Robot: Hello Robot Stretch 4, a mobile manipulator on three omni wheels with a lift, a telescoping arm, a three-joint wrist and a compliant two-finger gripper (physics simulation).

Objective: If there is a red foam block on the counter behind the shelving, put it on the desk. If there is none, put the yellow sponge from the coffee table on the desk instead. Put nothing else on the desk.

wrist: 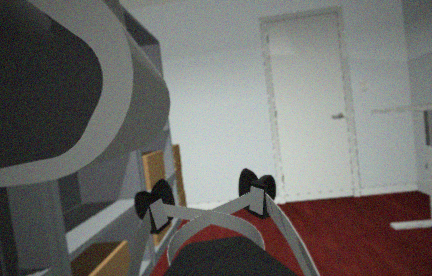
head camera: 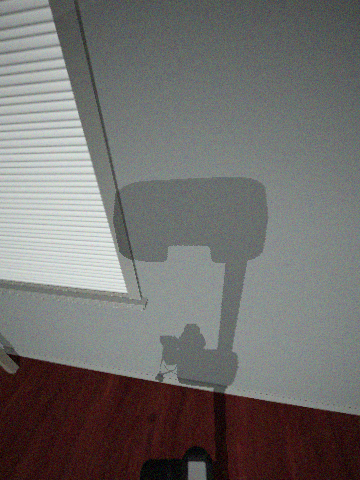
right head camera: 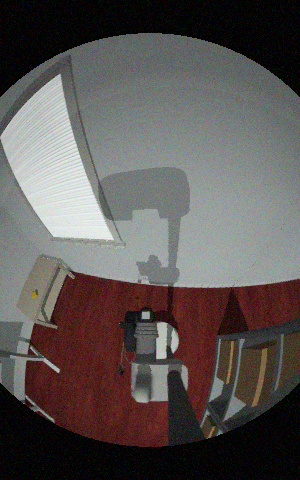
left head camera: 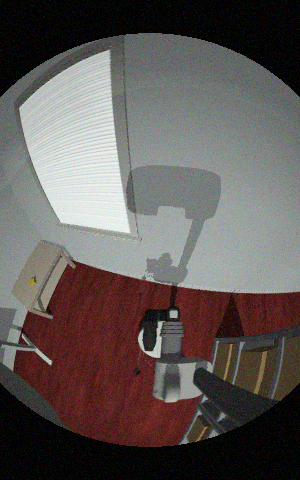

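Seen in the pictures: gripper, fingertip midpoint: (wrist: 205, 190) (right head camera: 130, 376) (left head camera: 146, 376); robot's base, link origin: (right head camera: 158, 339) (left head camera: 158, 337).
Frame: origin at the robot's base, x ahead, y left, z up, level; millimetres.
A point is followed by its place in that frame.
Note:
My gripper (wrist: 205, 190) {x -143, y 79, z 900 mm} (left head camera: 138, 370) (right head camera: 121, 370) is open, its two fingers apart with no object between them. The yellow sponge (left head camera: 33, 281) {x 256, y 1457, z 456 mm} (right head camera: 34, 294) {x 248, y 1467, z 460 mm} lies on the coffee table (left head camera: 46, 254) {x 662, y 1482, z 423 mm} (right head camera: 46, 269) {x 638, y 1441, z 423 mm}, at the left of both side head views, well away from the gripper. Part of the white desk shows by its feet (left head camera: 37, 349) (right head camera: 45, 357) at the left edge, and by a foot (wrist: 411, 225) at the right of the wrist view. The shelving (left head camera: 279, 370) (right head camera: 277, 362) {x -234, y -626, z 952 mm} (wrist: 37, 225) {x -909, y -559, z 669 mm} is at the lower right, and at the left of the wrist view. No counter or red foam block shows.
A wall with a blinds-covered window (head camera: 50, 175) {x 747, y 441, z 1350 mm} (left head camera: 80, 155) {x 756, y 509, z 1412 mm} (right head camera: 45, 175) {x 771, y 612, z 1437 mm} stands ahead, bearing the robot's shadow. Brown boxes (left head camera: 260, 370) {x -310, y -649, z 777 mm} (right head camera: 255, 370) {x -319, y -634, z 733 mm} (wrist: 154, 170) are in the shelving, close beside the robot. A closed white door (wrist: 310, 100) {x -2911, y 1314, z 1100 mm} is in the far wall of the wrist view.

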